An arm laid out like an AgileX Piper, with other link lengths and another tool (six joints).
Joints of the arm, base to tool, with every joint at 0 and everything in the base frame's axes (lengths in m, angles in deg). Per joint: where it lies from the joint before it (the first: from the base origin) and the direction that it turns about. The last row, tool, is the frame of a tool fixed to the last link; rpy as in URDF.
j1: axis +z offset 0 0 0.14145
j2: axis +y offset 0 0 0
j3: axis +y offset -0.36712 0 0.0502
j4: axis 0.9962 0 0.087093 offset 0.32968 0 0.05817
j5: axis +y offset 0 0 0
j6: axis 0.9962 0 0.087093 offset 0.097 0 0.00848
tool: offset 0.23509 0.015 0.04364 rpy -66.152 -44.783 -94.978
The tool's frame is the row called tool.
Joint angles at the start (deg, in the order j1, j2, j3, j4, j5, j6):
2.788, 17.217, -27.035, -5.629, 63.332, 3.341
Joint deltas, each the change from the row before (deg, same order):
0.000, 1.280, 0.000, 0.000, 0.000, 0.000
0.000, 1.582, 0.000, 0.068, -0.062, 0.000
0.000, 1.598, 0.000, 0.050, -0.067, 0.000
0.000, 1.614, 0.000, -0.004, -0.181, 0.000
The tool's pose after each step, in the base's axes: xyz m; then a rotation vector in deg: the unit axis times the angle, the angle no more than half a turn. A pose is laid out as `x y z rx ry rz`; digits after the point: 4 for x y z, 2 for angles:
0.2203 -0.0041 0.1713 -132.83 48.21 -59.82
0.2213 -0.0037 0.1654 -133.91 48.76 -58.18
0.2221 -0.0033 0.1595 -134.99 49.31 -56.52
0.2234 -0.0033 0.1539 -136.04 49.81 -54.98

